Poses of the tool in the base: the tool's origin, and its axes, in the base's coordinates. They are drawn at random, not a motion.
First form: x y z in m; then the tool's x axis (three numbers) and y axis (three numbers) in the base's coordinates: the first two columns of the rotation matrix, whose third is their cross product.
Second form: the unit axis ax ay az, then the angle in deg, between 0 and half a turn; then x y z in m. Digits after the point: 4 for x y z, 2 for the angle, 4 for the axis.
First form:
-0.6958 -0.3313 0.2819 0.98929 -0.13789 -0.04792 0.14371 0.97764 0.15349
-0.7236 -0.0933 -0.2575 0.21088 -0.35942 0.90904 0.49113 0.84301 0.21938
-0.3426 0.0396 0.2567 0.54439 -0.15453 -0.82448 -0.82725 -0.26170 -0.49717
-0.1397 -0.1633 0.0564 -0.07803 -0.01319 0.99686 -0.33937 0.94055 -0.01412
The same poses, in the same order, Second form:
0.7315 0.1724 -0.6597 12.32 -0.6958 -0.3313 0.2819
-0.0924 -0.8960 -0.4344 78.22 -0.7236 -0.0933 -0.2575
-0.8337 0.3942 0.3868 119.59 -0.3426 0.0396 0.2567
0.1636 -0.9728 0.1640 96.18 -0.1397 -0.1633 0.0564

